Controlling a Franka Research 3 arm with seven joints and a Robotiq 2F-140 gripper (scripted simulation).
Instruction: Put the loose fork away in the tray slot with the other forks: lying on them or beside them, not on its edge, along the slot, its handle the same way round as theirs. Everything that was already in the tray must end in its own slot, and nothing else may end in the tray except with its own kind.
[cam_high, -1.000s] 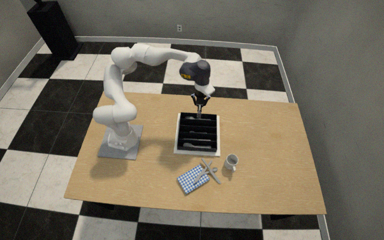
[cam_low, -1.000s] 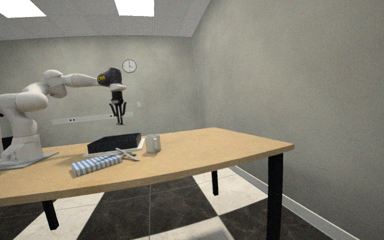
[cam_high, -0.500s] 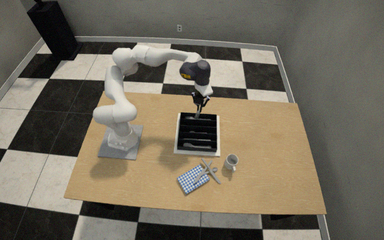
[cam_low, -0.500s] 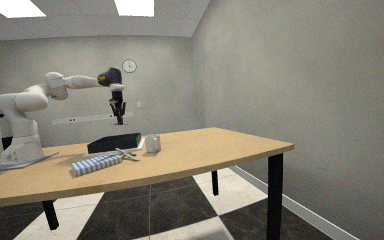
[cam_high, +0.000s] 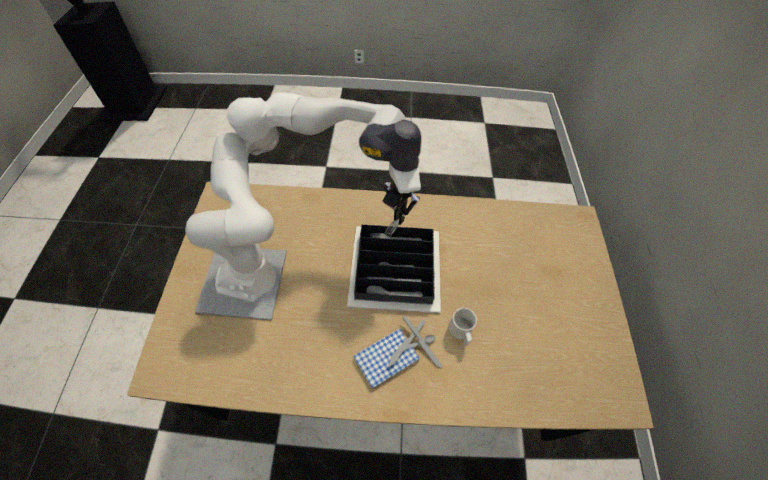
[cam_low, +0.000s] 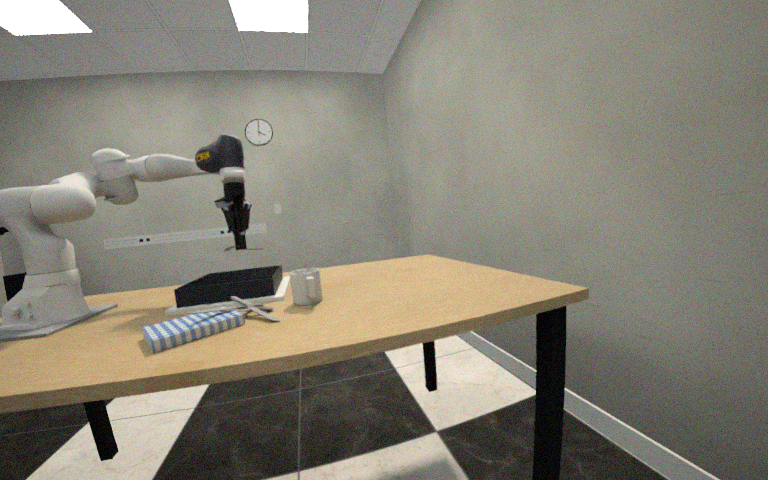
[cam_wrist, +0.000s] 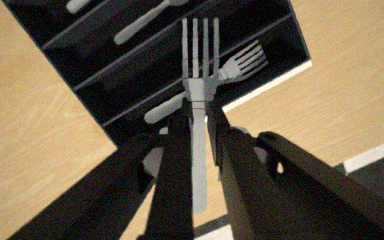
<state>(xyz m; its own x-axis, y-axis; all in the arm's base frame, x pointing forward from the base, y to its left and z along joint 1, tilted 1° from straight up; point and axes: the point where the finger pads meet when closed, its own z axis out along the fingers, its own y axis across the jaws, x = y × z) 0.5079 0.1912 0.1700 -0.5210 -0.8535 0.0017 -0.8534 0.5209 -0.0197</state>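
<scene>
Right now my hand is 11 cm to the left of the tray and 14 cm above it. From my hand the other things lie so: white mug (23 cm ahead, 34 cm to the right, 14 cm below); then spoon (2 cm behind, 11 cm to the right, 16 cm below).
</scene>
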